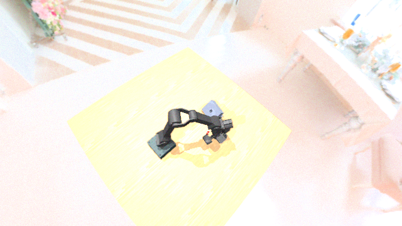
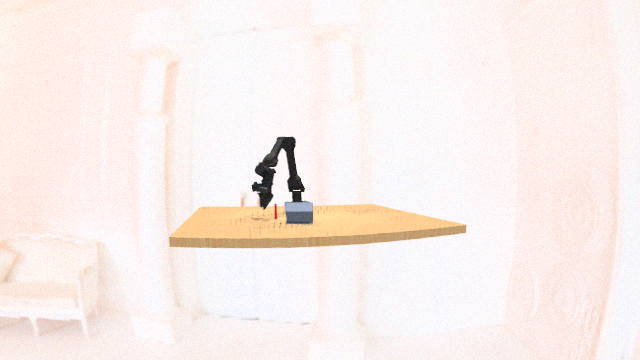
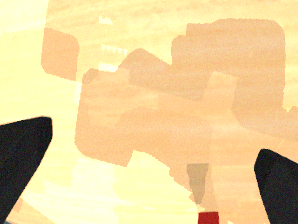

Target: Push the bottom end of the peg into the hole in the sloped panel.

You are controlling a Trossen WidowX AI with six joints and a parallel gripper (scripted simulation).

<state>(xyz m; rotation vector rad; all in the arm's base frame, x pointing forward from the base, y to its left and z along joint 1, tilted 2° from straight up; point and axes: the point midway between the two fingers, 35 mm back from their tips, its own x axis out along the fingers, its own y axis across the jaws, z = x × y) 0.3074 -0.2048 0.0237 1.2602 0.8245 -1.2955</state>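
The peg lies 3 cm behind my gripper tip and 7 cm to the left of it.
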